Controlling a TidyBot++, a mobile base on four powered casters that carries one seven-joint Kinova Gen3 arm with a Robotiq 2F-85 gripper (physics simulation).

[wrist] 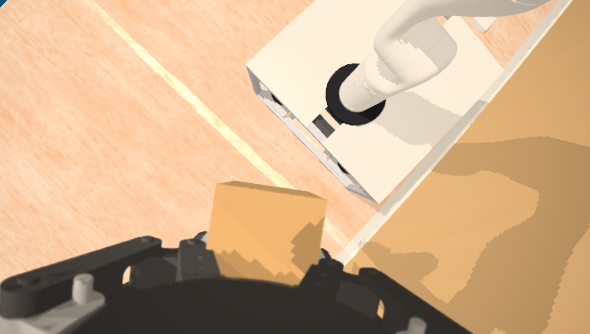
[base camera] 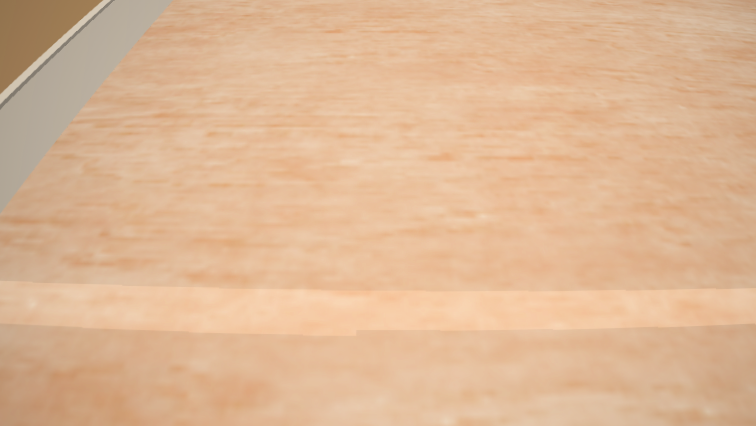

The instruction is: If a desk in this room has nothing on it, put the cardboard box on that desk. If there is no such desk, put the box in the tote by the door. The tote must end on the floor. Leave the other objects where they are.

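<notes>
The cardboard box, plain tan-orange, is between the fingers of my gripper in the wrist view. My gripper is shut on it, one black finger at each side, and holds it above the wooden floor. The lower part of the box is hidden behind the gripper body. No desk and no tote can be made out in either view.
My white base with the arm on it stands close along a tan wall with a pale baseboard. Wooden floor lies ahead of the base. A small blue patch shows at the wrist view's top left corner.
</notes>
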